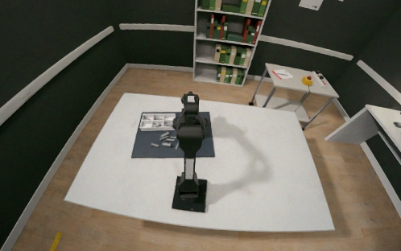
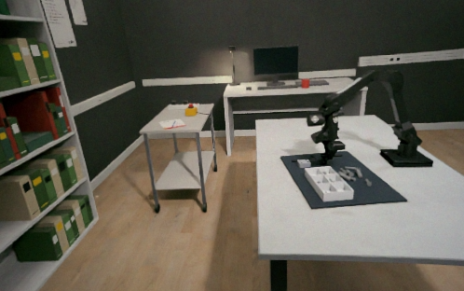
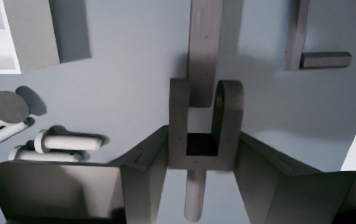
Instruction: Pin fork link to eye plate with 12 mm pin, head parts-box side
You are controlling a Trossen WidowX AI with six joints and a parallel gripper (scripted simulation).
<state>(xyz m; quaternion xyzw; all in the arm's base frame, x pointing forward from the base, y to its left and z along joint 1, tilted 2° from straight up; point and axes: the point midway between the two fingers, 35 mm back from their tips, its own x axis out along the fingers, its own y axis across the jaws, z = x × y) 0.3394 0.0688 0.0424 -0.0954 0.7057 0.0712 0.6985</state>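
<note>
Now: hand 5 cm above the eye plate, 4 cm short of it and 1 cm to the right of it. From my hand the other things lie so: dark blue mat 10 cm to the left, 7 cm below; grey block 11 cm ahead, 5 cm below, 3 cm to the left; pin 9 cm to the left, 6 cm below, 5 cm behind.
</note>
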